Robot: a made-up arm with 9 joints.
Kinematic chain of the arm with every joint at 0, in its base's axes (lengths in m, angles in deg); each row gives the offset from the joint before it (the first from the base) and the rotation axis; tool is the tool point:
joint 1: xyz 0 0 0.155 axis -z
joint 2: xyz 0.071 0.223 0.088 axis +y
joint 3: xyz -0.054 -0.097 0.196 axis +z
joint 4: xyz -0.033 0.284 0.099 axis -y
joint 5: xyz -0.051 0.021 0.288 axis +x
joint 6: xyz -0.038 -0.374 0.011 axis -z
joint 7: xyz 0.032 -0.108 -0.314 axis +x
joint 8: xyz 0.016 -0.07 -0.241 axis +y
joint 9: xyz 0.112 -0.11 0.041 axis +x
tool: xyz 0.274 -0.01 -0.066
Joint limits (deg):
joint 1: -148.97..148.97
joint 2: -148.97..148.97
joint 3: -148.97..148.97
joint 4: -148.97..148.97
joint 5: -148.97..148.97
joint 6: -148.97..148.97
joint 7: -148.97..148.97
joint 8: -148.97..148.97
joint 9: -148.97..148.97
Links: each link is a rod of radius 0.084 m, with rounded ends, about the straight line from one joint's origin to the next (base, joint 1, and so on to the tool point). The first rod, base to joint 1, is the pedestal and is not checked.
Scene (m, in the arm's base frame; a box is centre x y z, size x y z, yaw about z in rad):
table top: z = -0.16
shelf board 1: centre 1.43 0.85 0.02 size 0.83 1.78 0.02 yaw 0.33
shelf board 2: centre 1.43 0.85 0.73 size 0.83 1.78 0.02 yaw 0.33
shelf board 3: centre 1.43 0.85 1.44 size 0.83 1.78 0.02 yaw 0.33
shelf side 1: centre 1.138 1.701 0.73 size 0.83 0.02 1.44 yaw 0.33
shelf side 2: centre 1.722 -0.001 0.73 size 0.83 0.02 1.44 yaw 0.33
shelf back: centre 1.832 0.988 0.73 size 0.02 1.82 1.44 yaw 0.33
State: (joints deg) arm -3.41 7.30 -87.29 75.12 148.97 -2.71 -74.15 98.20 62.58
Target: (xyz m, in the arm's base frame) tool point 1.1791 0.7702 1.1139
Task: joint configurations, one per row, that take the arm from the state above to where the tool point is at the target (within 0.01 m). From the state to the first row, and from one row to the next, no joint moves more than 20 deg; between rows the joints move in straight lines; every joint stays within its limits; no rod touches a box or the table.
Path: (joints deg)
1: -20.16 6.79 -80.39 81.01 148.97 7.07 -74.28 90.39 65.02
2: -36.91 6.29 -73.50 86.89 148.97 16.86 -74.40 82.58 67.46
3: -53.66 5.78 -66.60 92.78 148.97 26.64 -74.53 74.76 69.90
4: -70.41 5.28 -59.71 98.67 148.97 36.42 -74.66 66.95 72.34
5: -87.16 4.77 -52.81 104.56 148.97 46.21 -74.79 59.14 74.78
6: -103.91 4.26 -45.91 110.44 148.97 55.99 -74.91 51.33 77.22
7: -87.57 -2.53 -50.07 101.27 144.25 41.47 -73.96 59.05 74.52
8: -71.22 -9.32 -54.22 92.10 139.53 26.95 -73.01 66.77 71.81
9: -54.88 -16.11 -58.37 82.93 134.80 12.43 -72.05 74.50 69.10
10: -38.54 -22.91 -62.52 73.76 130.08 -2.09 -71.10 82.22 66.40
11: -22.19 -29.70 -66.67 64.59 125.36 -16.61 -70.14 89.94 63.69
12: -13.10 -22.55 -72.74 66.01 137.17 -15.45 -58.95 89.80 64.12
13: -4.00 -15.40 -78.80 67.44 148.97 -14.29 -47.75 89.65 64.54

